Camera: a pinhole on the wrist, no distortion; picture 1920 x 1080 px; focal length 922.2 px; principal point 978.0 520.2 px. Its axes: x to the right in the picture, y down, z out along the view. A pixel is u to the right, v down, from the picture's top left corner.
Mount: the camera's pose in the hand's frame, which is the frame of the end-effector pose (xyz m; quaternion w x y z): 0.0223 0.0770 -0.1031 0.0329 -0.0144 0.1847 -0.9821
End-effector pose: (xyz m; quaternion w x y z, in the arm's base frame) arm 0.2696 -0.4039 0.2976 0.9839 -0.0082 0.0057 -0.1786
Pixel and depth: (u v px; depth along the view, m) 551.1 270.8 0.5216
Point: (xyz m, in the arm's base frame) 0.5467 -0.4609 0.7247
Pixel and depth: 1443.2 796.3 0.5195
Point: -0.0175 -0.5823 0.6326
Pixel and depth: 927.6 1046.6 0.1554
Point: 0.2879 -0.4758 0.3076
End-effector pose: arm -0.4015 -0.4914 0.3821 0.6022 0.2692 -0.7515 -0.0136
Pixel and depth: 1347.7 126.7 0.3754
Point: -0.6968 -0.4653 0.2156
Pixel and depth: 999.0 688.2 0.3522
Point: -0.5468 -0.6609 0.3177
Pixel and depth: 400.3 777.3 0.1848
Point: -0.4534 -0.5939 0.4917
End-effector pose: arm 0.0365 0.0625 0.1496 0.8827 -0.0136 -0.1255 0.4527
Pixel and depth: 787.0 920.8 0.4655
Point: 0.2772 -0.0014 0.4656
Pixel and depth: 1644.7 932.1 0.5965
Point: 0.0778 -0.5110 0.4809
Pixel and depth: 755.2 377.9 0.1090
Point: 0.0208 0.1363 0.1569
